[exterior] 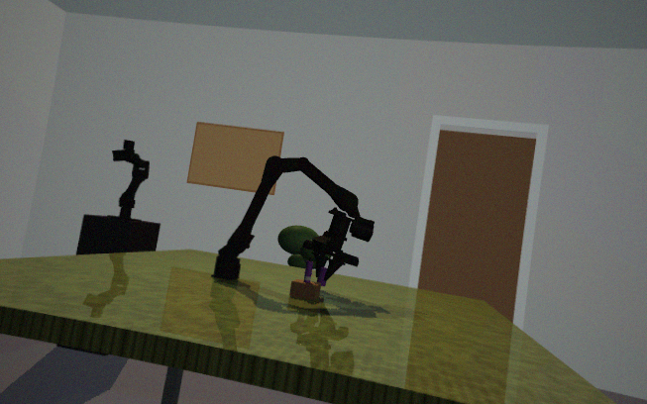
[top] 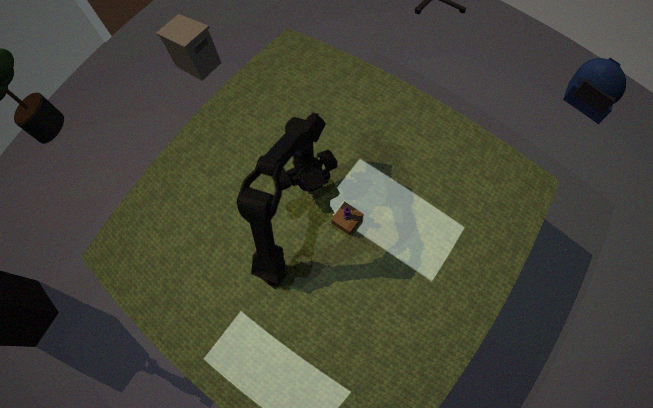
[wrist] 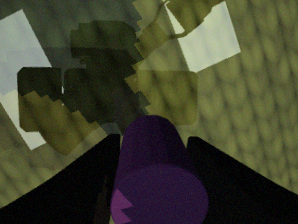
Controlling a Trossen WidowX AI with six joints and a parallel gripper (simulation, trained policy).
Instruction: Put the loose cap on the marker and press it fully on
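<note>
My gripper tip is 1 cm past the thin band, 16 cm to the left of it and 2 cm below it. The rest, counted from my gripper tip: purple cap 1 cm above; then brown holder block 1 cm behind, 16 cm to the right, 2 cm below.
</note>
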